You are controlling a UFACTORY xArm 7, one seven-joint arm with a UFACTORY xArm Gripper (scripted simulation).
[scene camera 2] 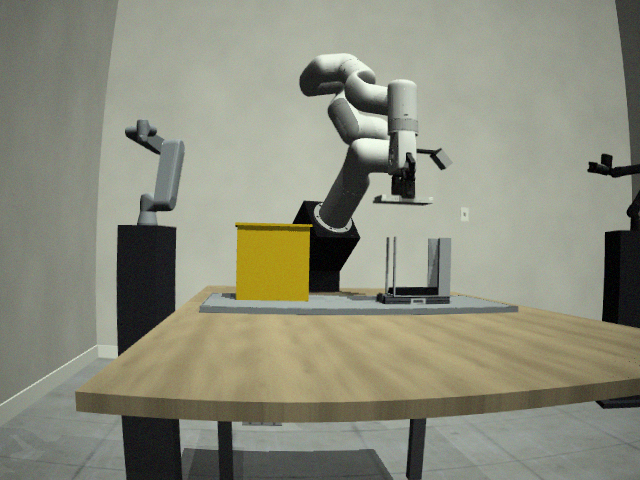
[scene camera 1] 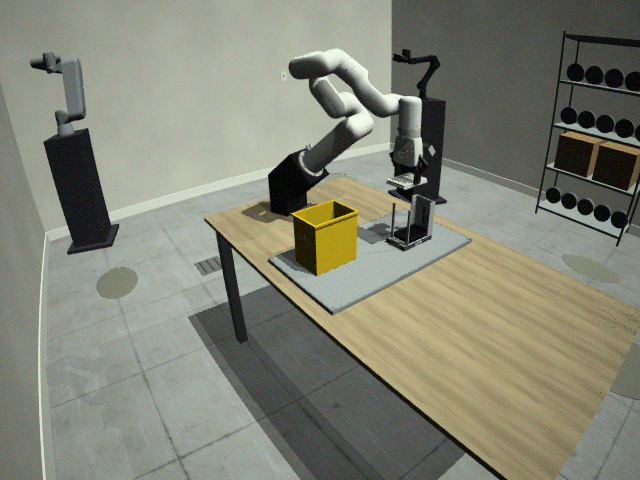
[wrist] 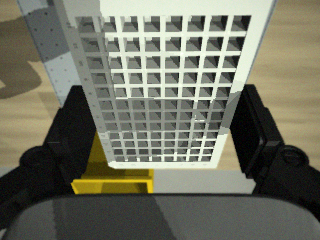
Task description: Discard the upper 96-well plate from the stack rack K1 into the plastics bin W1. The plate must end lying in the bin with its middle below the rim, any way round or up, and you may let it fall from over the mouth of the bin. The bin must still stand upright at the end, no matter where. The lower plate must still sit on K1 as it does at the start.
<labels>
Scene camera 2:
gripper: 402,199
yellow plastics bin W1: 272,259
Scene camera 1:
gripper: 407,180
yellow plastics bin W1: 322,243
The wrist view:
gripper: 162,103
yellow plastics bin W1: 99,177
white 96-well plate: 164,96
</labels>
